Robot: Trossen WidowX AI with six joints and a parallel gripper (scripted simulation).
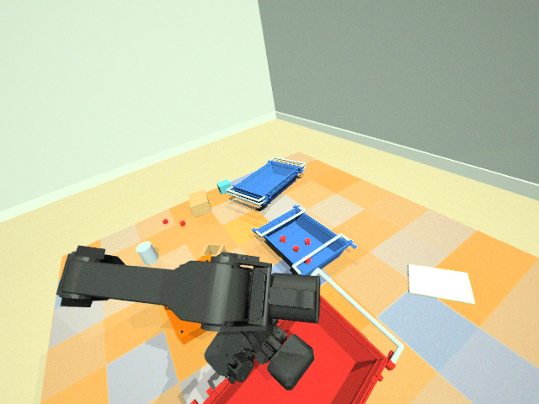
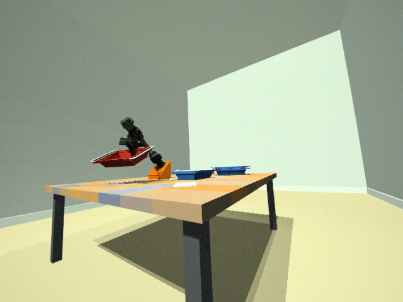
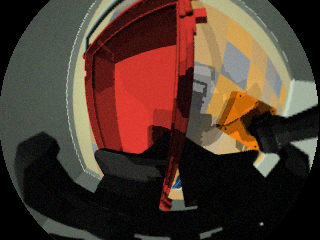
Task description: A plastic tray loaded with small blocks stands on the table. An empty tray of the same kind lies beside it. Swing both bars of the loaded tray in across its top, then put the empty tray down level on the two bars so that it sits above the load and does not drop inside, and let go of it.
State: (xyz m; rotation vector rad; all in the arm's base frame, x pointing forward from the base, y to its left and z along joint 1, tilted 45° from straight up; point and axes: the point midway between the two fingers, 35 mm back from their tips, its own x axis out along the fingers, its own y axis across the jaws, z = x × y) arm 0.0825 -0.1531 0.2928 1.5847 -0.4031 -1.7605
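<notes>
My gripper tip is now 3 cm short of the red tray and 8 cm to the left of it. Round my gripper tip: pale cylinder (20 cm behind, 64 cm to the left, 15 cm below); white sheet (51 cm ahead, 2 cm to the right, 18 cm below); small open box (1 cm ahead, 47 cm to the left, 17 cm below).
</notes>
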